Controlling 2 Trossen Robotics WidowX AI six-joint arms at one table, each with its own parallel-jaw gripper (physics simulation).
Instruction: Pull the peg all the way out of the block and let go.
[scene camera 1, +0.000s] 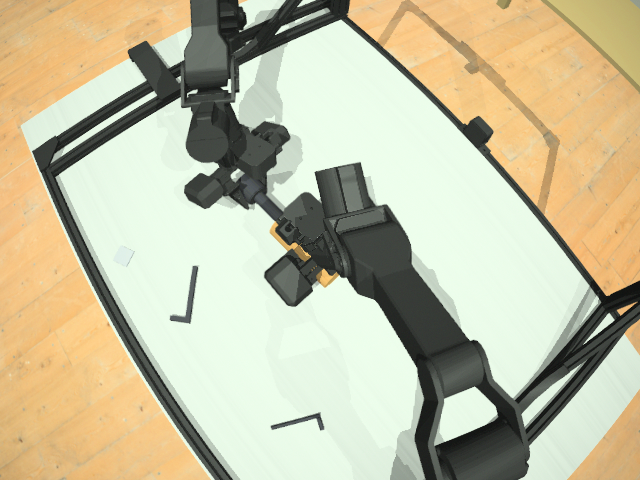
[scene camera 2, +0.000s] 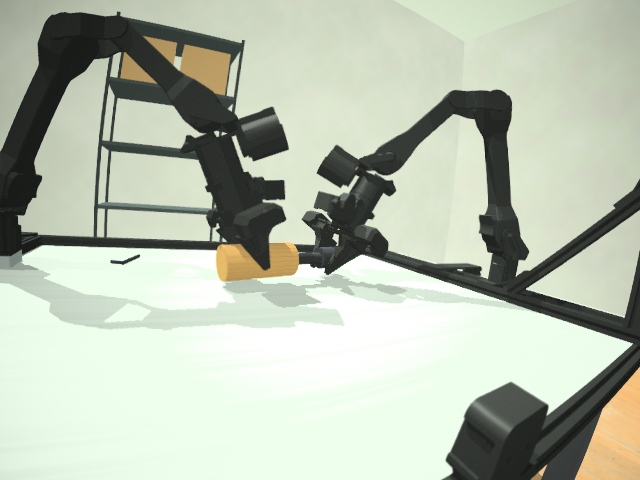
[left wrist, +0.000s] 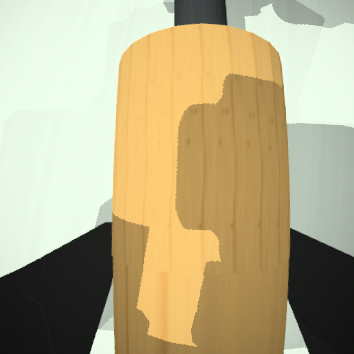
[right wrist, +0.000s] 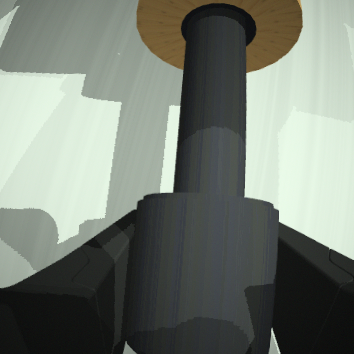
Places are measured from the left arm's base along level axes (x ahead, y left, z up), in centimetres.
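Pixels of known places: left gripper, fingertip midpoint: (scene camera 2: 259, 265) (left wrist: 197, 237); right gripper, fingertip midpoint: (scene camera 1: 256, 201) (scene camera 2: 318, 270) (right wrist: 196, 222); right arm's base at its link origin: (scene camera 2: 500, 284).
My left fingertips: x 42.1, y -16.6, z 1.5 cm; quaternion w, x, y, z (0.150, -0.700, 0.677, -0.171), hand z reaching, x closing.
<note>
Ahead of a thing's pixels: the offset from my left fingertips to its top centre. "*": to the spot under its first point.
The orange wooden cylindrical block {dz +3.8, dx -0.3, dy +0.0 cm} (scene camera 1: 281, 235) (scene camera 2: 232, 262) (left wrist: 150, 150) (right wrist: 160, 42) lies nearly level and appears slightly above the table. My left gripper (scene camera 1: 301, 251) (scene camera 2: 258, 253) (left wrist: 197, 237) is shut on it, one finger on each side. The dark peg {dz +3.1, dx +9.3, dy +0.5 cm} (scene camera 1: 268, 205) (scene camera 2: 309, 257) (left wrist: 200, 12) (right wrist: 212, 100) has its inner end in the hole of the block's end face; that end is hidden. A length of shaft shows between the block and the peg's thick head. My right gripper (scene camera 1: 249, 190) (scene camera 2: 328, 258) (right wrist: 196, 222) is shut on that head.
Two dark L-shaped marks {* dz -2.6, dx +6.7, dy +18.7 cm} (scene camera 1: 192, 294) {* dz -2.8, dx -19.3, dy +19.2 cm} (scene camera 1: 297, 421) and a pale square {* dz -3.1, dx +20.2, dy +24.3 cm} (scene camera 1: 124, 255) lie on the table. A black frame (scene camera 1: 87, 258) (scene camera 2: 568, 320) runs round the table's edge. A shelf unit (scene camera 2: 178, 37) stands behind. The two wrists are close together above the block and peg.
</note>
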